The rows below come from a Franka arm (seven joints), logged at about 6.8 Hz.
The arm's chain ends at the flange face. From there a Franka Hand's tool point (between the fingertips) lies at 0.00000 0.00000 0.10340 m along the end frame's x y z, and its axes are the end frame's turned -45 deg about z.
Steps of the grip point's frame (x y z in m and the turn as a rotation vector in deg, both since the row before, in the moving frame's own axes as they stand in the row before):
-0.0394, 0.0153, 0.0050, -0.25, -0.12, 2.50
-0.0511, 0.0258, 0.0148, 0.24, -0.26, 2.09
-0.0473, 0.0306, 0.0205, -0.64, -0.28, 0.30
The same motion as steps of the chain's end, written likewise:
-0.0172, 0.0382, 0.0050, -0.26, 0.09, 2.50
-0.0173, 0.0544, 0.0148, -0.01, -0.35, 2.09
-0.0123, 0.0539, 0.0205, -0.65, 0.25, 0.30

